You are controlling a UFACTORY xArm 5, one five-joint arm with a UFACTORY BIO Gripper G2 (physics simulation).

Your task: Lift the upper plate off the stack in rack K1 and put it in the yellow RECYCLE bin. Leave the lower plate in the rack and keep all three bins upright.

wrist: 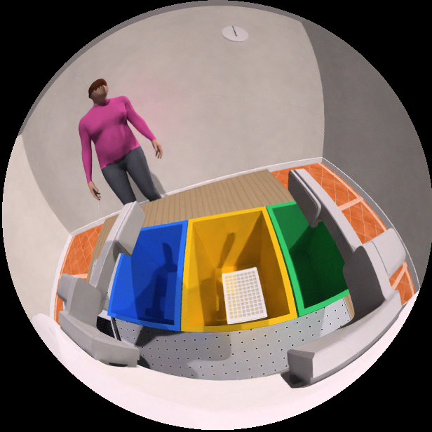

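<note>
A white gridded plate (244,295) lies inside the yellow bin (206,250), on its floor near the near wall. The yellow bin stands upright between the blue bin (155,245) and the green bin (320,265), which are upright too. My gripper (218,212) is open and empty above the bins, its left finger over the blue bin and its right finger over the green bin. The fingers hide parts of those two bins. Rack K1 and the lower plate do not show in the wrist view.
A perforated metal deck (225,352) lies in front of the bins, with a dark object (106,327) at its left, partly hidden by the finger. A wooden surface (215,192) lies behind the bins. A person in a pink top (110,132) stands beyond, at the left.
</note>
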